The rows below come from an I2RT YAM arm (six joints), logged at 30 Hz.
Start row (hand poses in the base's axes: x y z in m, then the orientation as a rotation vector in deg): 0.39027, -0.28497, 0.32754, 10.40, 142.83, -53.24
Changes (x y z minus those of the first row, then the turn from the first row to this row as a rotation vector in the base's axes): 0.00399, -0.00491, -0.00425, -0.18, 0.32, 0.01; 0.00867, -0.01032, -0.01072, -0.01, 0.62, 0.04; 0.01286, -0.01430, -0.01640, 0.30, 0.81, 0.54; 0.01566, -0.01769, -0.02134, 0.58, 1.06, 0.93; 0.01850, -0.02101, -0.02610, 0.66, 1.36, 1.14; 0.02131, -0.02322, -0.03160, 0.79, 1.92, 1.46; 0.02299, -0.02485, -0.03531, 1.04, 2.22, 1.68; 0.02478, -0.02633, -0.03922, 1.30, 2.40, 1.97; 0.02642, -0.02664, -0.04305, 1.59, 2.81, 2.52; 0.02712, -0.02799, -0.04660, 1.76, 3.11, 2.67; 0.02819, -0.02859, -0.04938, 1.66, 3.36, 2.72
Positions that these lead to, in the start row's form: 0.39426, -0.28988, 0.32329, 10.19, 143.03, -53.56; 0.39894, -0.29529, 0.31682, 10.08, 143.39, -53.43; 0.40313, -0.29927, 0.31114, 9.47, 143.65, -52.90; 0.40593, -0.30266, 0.30620, 8.96, 143.97, -52.47; 0.40877, -0.30598, 0.30144, 8.59, 144.25, -52.38; 0.41158, -0.30819, 0.29594, 7.99, 144.78, -52.26; 0.41326, -0.30982, 0.29223, 7.66, 145.15, -51.95; 0.41505, -0.31130, 0.28832, 7.30, 145.40, -51.56; 0.41669, -0.31161, 0.28449, 6.52, 145.83, -51.09; 0.41739, -0.31296, 0.28094, 6.25, 146.16, -50.91; 0.41846, -0.31356, 0.27816, 6.04, 146.33, -51.08
